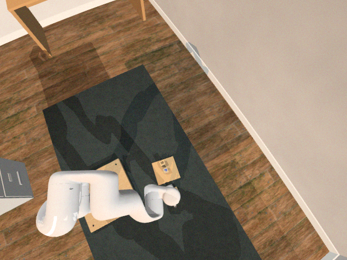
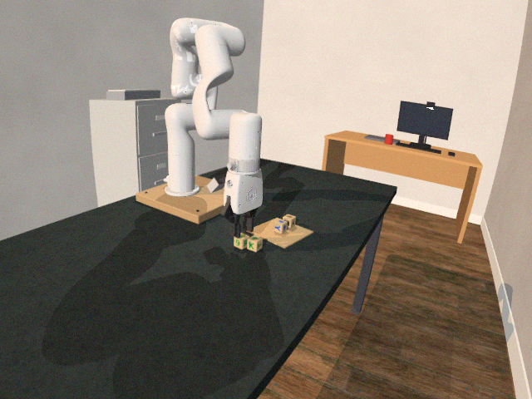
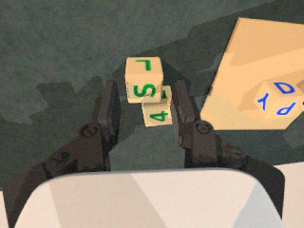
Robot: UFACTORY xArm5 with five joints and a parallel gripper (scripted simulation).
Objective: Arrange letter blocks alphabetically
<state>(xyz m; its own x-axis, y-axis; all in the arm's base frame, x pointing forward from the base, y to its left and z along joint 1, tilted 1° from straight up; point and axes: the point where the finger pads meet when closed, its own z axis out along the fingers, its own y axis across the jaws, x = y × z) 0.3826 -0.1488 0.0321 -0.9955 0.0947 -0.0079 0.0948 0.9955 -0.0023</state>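
Now: hand 40 mm above the green-lettered block. From my hand the other things lie so: tan mat (140 mm to the left, 50 mm below, 40 mm ahead).
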